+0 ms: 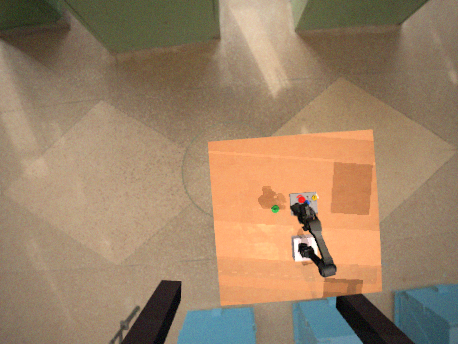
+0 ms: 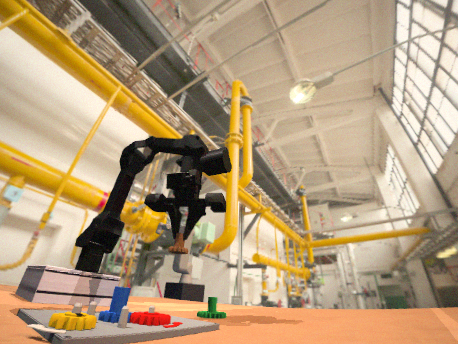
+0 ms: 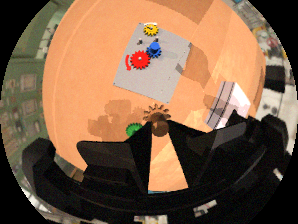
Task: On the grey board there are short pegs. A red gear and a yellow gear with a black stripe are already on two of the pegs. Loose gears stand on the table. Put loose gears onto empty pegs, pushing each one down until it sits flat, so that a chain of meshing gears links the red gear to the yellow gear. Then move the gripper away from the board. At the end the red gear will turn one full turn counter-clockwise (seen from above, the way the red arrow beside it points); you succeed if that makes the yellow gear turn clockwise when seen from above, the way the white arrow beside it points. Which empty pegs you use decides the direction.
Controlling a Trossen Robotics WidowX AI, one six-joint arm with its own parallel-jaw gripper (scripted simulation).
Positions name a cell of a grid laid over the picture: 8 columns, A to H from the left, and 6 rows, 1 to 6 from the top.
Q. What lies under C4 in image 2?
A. The gripper.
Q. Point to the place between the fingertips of the gripper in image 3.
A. At E4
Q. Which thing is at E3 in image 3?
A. A grey board.
